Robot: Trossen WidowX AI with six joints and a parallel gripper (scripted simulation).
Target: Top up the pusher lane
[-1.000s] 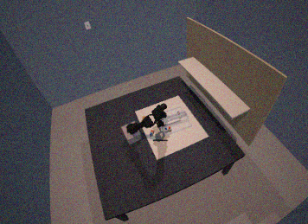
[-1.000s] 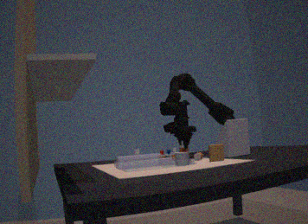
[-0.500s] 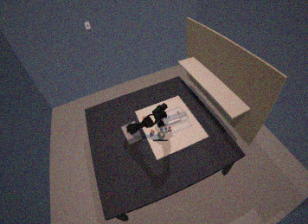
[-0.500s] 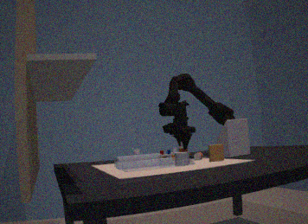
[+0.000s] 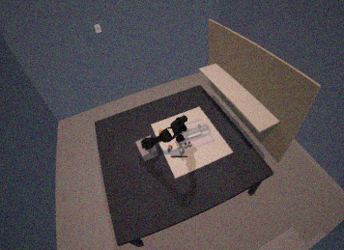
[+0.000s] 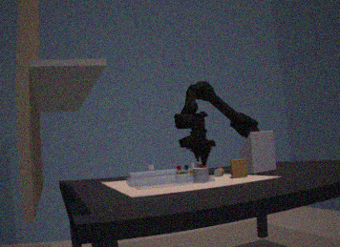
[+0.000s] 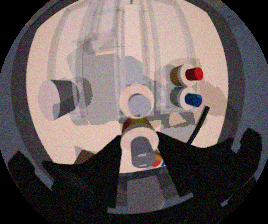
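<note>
Right now the clear lane is 190 mm ahead of my gripper tip, 40 mm below it and 30 mm to the left of it. Round my gripper tip: tan shelf wall (660 mm ahead, 340 mm above, 70 mm to the left).
</note>
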